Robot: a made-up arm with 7 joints. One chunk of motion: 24 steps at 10 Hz.
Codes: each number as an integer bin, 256 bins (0 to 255) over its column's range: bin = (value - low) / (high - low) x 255, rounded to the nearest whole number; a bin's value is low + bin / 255 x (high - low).
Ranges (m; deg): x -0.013..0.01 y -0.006..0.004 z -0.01..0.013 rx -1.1..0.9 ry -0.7..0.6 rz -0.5..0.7
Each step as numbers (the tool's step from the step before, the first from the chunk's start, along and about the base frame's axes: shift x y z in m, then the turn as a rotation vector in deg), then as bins.
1 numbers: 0.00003 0.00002 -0.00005 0.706 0.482 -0.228
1 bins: 144 154 110 230 232 58
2 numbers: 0.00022 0.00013 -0.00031 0.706 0.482 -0.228
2 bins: 147 156 107 230 232 58
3 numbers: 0.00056 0.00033 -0.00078 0.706 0.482 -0.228
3 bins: 150 161 102 230 232 58
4 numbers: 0.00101 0.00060 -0.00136 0.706 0.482 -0.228
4 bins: 155 168 96 230 232 58
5 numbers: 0.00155 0.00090 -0.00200 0.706 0.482 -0.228
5 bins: 161 176 89 230 232 58
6 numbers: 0.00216 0.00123 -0.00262 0.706 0.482 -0.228
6 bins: 168 184 82 230 232 58
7 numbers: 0.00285 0.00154 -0.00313 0.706 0.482 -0.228
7 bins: 176 192 76 230 232 58
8 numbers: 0.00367 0.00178 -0.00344 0.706 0.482 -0.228
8 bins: 185 198 73 230 232 58
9 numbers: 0.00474 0.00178 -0.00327 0.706 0.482 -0.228
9 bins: 197 198 75 230 232 58
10 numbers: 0.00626 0.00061 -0.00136 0.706 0.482 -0.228
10 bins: 214 169 96 230 232 58
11 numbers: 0.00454 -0.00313 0.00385 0.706 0.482 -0.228
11 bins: 194 73 154 230 232 58
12 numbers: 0.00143 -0.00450 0.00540 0.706 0.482 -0.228
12 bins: 160 38 171 230 232 58
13 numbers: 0.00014 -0.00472 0.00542 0.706 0.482 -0.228
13 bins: 146 33 171 230 232 58
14 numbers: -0.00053 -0.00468 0.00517 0.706 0.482 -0.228
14 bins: 138 34 168 230 232 58
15 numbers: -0.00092 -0.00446 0.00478 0.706 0.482 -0.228
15 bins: 134 39 164 230 232 58
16 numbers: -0.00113 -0.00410 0.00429 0.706 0.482 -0.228
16 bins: 132 48 158 230 232 58
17 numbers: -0.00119 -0.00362 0.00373 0.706 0.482 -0.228
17 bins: 131 61 152 230 232 58
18 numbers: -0.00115 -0.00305 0.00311 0.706 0.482 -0.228
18 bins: 131 75 145 230 232 58
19 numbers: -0.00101 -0.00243 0.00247 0.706 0.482 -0.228
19 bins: 133 91 138 230 232 58
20 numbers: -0.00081 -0.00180 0.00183 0.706 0.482 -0.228
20 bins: 135 107 131 230 232 58
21 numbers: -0.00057 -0.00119 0.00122 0.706 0.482 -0.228
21 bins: 138 123 124 230 232 58
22 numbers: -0.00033 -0.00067 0.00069 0.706 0.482 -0.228
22 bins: 140 136 119 230 232 58
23 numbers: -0.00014 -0.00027 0.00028 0.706 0.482 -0.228
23 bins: 143 146 114 230 232 58
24 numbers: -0.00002 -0.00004 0.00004 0.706 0.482 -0.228
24 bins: 144 152 111 230 232 58
